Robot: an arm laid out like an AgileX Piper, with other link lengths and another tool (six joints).
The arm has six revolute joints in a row. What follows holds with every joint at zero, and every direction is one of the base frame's.
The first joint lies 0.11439 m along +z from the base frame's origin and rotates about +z.
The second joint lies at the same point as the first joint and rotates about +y.
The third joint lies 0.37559 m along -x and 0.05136 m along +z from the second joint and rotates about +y.
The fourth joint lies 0.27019 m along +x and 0.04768 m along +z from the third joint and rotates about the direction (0.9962, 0, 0.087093).
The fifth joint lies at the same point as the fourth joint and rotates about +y.
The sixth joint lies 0.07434 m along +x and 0.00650 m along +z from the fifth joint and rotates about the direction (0.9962, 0, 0.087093).
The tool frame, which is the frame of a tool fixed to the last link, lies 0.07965 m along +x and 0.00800 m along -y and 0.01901 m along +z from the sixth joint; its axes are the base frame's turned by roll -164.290, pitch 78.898 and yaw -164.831 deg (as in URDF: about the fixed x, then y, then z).
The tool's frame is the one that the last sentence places.
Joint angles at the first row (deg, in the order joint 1, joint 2, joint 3, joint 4, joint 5, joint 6):
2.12, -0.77, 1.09, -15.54, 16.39, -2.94
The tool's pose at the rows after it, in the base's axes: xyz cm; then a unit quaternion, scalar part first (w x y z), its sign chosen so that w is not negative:
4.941 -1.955 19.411 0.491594 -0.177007 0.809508 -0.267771
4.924 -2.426 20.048 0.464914 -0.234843 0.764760 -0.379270
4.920 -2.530 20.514 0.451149 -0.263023 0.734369 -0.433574
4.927 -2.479 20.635 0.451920 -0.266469 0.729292 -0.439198
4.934 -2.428 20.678 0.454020 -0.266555 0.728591 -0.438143
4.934 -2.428 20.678 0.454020 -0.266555 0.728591 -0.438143
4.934 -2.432 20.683 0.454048 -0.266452 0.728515 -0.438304
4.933 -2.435 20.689 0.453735 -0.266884 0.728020 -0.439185
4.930 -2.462 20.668 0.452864 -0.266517 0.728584 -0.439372
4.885 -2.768 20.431 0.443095 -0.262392 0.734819 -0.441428
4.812 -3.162 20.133 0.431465 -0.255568 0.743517 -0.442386
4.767 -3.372 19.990 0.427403 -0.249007 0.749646 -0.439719
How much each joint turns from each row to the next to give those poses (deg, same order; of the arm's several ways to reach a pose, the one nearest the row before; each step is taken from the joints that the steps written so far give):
0.01, 0.00, 0.12, -13.58, 0.00, -2.64
-0.01, 0.01, 0.00, -14.38, -0.21, -1.26
0.00, -0.01, 0.00, -7.86, -0.55, -0.11
0.00, 0.00, 0.00, -1.11, -0.39, 0.25
0.00, 0.00, 0.00, -0.01, -0.25, 0.13
0.00, 0.00, 0.00, 0.00, 0.00, 0.00
0.00, 0.00, 0.00, -0.10, 0.00, 0.10
0.01, 0.00, 0.00, -0.12, 0.00, -0.01
-0.01, 0.00, 0.00, -0.01, 0.13, 0.00
0.00, 0.01, 0.00, 0.00, 1.42, 0.01
0.00, -0.01, 0.00, 0.01, 1.82, 0.28
0.00, 0.00, 0.00, 0.01, 0.92, 0.72

